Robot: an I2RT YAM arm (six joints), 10 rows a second.
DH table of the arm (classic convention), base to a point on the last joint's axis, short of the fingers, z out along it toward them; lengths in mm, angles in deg. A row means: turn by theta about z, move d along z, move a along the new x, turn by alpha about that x. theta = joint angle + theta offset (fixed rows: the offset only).
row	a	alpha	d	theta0
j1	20	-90	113.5	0
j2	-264	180	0	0
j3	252.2	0	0	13.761
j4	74	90	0	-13.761
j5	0	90	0	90
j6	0	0	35.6	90
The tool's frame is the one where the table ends.
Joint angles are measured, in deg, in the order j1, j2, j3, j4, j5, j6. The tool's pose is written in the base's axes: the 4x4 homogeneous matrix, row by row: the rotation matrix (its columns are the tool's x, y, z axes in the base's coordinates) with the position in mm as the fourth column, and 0 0 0 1 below. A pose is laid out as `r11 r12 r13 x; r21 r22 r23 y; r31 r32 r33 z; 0 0 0 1`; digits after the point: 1 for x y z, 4 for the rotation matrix.
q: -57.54 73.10 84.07 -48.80 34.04 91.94
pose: 0.9471 0.2973 -0.1210 119.5; 0.0541 -0.5196 -0.8527 -225.1; -0.3164 0.8010 -0.5082 408.1; 0 0 0 1
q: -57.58 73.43 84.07 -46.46 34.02 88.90
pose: 0.9367 0.3318 -0.1120 121.7; 0.0709 -0.4928 -0.8673 -228.7; -0.3429 0.8044 -0.4851 410.1; 0 0 0 1
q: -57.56 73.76 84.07 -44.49 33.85 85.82
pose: 0.9236 0.3697 -0.1016 123.9; 0.0910 -0.4687 -0.8786 -231.9; -0.3724 0.8023 -0.4666 411.6; 0 0 0 1
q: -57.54 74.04 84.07 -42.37 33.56 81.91
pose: 0.9039 0.4185 -0.0886 126.0; 0.1161 -0.4394 -0.8908 -234.8; -0.4117 0.7949 -0.4458 413.6; 0 0 0 1
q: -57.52 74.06 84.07 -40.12 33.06 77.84
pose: 0.8821 0.4657 -0.0709 127.6; 0.1399 -0.4027 -0.9045 -236.6; -0.4497 0.7880 -0.4204 416.9; 0 0 0 1
